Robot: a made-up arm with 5 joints.
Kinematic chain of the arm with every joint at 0, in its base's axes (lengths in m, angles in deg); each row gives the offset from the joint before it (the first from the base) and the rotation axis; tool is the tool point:
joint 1: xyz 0 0 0.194 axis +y
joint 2: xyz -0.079 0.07 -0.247 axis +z
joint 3: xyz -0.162 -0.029 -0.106 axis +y
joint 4: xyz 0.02 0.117 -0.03 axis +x
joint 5: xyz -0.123 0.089 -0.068 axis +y
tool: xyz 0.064 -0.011 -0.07
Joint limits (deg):
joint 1: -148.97..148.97
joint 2: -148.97..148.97
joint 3: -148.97..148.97
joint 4: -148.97..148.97
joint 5: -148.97..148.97
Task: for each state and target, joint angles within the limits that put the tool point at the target. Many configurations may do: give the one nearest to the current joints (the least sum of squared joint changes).
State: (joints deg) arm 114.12 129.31 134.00 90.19 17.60
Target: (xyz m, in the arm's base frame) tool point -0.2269 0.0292 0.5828
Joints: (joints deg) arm 110.49 93.41 127.68 112.14 31.54
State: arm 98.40 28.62 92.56 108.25 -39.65
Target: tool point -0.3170 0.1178 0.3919
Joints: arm 89.93 30.01 73.39 133.32 -33.22
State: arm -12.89 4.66 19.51 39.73 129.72
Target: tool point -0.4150 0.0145 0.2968
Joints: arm 39.89 41.68 52.50 62.00 148.42
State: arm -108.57 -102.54 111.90 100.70 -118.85
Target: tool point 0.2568 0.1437 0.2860
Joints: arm -110.26 -107.73 106.28 98.37 -133.47
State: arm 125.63 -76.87 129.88 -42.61 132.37
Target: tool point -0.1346 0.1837 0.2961
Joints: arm 134.67 -60.35 148.20 -22.78 148.97
